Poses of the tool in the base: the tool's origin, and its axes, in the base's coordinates. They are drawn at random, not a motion.
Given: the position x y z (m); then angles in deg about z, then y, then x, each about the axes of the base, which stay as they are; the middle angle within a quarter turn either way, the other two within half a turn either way.
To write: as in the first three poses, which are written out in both.
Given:
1: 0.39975 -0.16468 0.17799 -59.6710 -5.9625 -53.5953
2: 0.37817 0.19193 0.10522 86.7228 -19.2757 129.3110
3: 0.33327 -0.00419 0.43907 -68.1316 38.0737 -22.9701
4: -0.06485 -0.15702 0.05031 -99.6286 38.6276 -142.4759
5: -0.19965 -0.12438 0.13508 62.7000 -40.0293 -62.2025
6: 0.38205 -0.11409 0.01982 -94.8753 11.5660 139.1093
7: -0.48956 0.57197 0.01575 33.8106 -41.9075 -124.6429
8: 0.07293 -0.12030 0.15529 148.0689 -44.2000 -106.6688
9: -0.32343 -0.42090 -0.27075 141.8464 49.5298 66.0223
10: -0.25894 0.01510 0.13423 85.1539 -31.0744 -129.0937
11: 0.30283 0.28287 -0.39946 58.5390 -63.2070 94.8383
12: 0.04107 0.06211 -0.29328 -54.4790 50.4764 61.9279
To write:
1: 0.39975 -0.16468 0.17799 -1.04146 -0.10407 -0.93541
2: 0.37817 0.19193 0.10522 1.51360 -0.33642 2.25690
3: 0.33327 -0.00419 0.43907 -1.18912 0.66451 -0.40090
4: -0.06485 -0.15702 0.05031 -1.73885 0.67418 -2.48667
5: -0.19965 -0.12438 0.13508 1.09432 -0.69864 -1.08564
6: 0.38205 -0.11409 0.01982 -1.65589 0.20186 2.42792
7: -0.48956 0.57197 0.01575 0.59011 -0.73142 -2.17543
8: 0.07293 -0.12030 0.15529 2.58429 -0.77144 -1.86172
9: -0.32343 -0.42090 -0.27075 2.47569 0.86446 1.15231
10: -0.25894 0.01510 0.13423 1.48622 -0.54235 -2.25311
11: 0.30283 0.28287 -0.39946 1.02170 -1.10317 1.65524
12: 0.04107 0.06211 -0.29328 -0.95084 0.88098 1.08085
